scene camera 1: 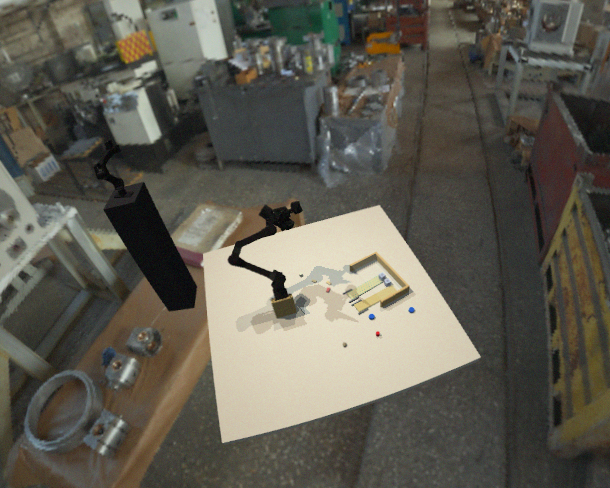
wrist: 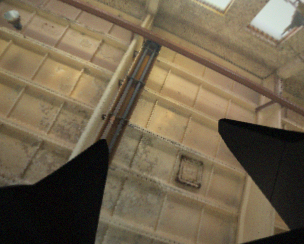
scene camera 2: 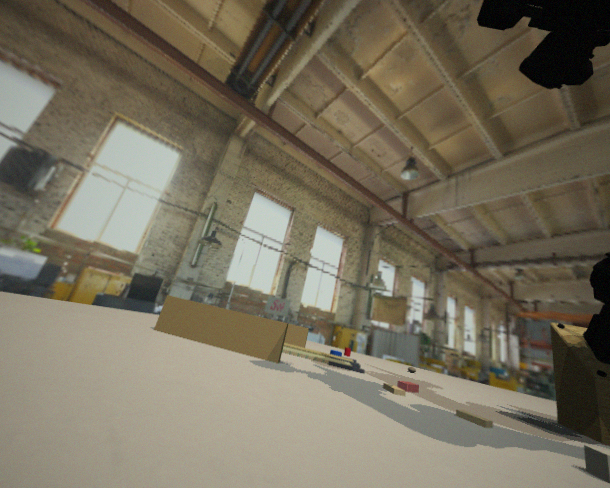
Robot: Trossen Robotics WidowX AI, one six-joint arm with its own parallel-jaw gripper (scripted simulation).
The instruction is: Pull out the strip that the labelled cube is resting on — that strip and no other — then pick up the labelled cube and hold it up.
Labels:
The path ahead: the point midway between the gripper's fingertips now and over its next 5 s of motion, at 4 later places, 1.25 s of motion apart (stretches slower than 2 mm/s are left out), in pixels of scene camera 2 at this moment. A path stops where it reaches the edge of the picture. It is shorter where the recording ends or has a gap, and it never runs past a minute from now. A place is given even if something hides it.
My gripper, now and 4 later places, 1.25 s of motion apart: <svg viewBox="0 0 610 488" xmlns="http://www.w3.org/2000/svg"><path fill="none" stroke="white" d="M506 17L362 235L345 296L339 338L339 361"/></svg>

